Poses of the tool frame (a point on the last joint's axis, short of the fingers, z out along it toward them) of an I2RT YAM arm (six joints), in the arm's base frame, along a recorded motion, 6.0 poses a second.
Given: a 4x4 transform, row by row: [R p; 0 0 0 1], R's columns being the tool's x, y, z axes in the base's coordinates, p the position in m. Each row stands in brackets.
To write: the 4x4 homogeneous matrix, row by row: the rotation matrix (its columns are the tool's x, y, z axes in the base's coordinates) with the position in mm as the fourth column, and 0 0 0 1 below. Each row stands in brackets. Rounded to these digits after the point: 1 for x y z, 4 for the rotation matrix.
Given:
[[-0.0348 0.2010 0.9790 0.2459], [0.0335 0.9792 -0.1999 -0.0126], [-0.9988 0.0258 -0.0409 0.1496], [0 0 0 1]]
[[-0.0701 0.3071 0.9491 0.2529], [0.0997 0.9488 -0.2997 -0.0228], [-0.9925 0.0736 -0.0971 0.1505], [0 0 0 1]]
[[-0.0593 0.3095 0.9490 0.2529], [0.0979 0.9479 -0.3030 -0.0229], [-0.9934 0.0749 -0.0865 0.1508], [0 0 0 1]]
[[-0.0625 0.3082 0.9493 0.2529], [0.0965 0.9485 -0.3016 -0.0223], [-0.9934 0.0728 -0.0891 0.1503], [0 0 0 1]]
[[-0.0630 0.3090 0.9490 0.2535], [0.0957 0.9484 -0.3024 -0.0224], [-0.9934 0.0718 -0.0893 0.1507], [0 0 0 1]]
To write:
[[-0.0348 0.2010 0.9790 245.9], [0.0335 0.9792 -0.1999 -12.6], [-0.9988 0.0258 -0.0409 149.6], [0 0 0 1]]
[[-0.0701 0.3071 0.9491 252.9], [0.0997 0.9488 -0.2997 -22.8], [-0.9925 0.0736 -0.0971 150.5], [0 0 0 1]]
[[-0.0593 0.3095 0.9490 252.9], [0.0979 0.9479 -0.3030 -22.9], [-0.9934 0.0749 -0.0865 150.8], [0 0 0 1]]
[[-0.0625 0.3082 0.9493 252.9], [0.0965 0.9485 -0.3016 -22.3], [-0.9934 0.0728 -0.0891 150.3], [0 0 0 1]]
[[-0.0630 0.3090 0.9490 253.5], [0.0957 0.9484 -0.3024 -22.4], [-0.9934 0.0718 -0.0893 150.7], [0 0 0 1]]

